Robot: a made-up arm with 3 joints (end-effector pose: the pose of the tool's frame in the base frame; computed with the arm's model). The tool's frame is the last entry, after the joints. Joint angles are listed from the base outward.
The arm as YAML. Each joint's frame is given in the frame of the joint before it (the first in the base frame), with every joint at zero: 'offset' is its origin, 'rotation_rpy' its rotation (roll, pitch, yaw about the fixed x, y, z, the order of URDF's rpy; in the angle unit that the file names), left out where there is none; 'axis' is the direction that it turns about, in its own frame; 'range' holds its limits. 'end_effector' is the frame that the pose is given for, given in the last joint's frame.
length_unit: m
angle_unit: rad
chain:
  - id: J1
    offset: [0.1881, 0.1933, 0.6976]
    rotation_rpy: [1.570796, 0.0, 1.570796]
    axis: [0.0, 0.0, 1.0]
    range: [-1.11, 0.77]
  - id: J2
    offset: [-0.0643, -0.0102, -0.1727]
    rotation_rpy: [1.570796, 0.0, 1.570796]
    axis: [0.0, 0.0, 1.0]
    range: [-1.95, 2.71]
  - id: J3
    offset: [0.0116, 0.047, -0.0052]
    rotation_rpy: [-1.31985, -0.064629, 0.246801]
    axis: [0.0, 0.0, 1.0]
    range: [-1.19, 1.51]
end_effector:
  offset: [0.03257, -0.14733, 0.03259]
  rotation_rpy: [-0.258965, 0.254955, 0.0]
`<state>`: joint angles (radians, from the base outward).
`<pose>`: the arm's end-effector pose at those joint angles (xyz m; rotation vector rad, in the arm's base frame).
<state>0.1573 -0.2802 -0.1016</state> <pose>0.0515 0.2735 0.7319 -1.8382 0.0765 -2.5063</pose>
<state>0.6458 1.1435 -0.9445</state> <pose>-0.0598 0.2688 0.6656 -2.1235 -0.8607 -1.1294</pose>
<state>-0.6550 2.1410 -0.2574</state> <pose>-0.0068 0.2353 0.6145 2.5364 0.0560 -0.7342</pose>
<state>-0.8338 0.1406 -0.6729</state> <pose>0.0332 0.1823 0.5994 1.3849 1.3664 1.2830</pose>
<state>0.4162 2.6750 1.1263</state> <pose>-0.0125 0.2516 0.5185 1.9611 -0.6370 -1.6950</pose>
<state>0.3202 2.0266 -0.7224</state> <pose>-0.0564 0.2529 0.7133 -2.3623 -0.8411 0.2018</pose>
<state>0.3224 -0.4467 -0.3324</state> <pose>0.0526 0.2737 0.7169 1.5490 -0.0654 2.6666</pose>
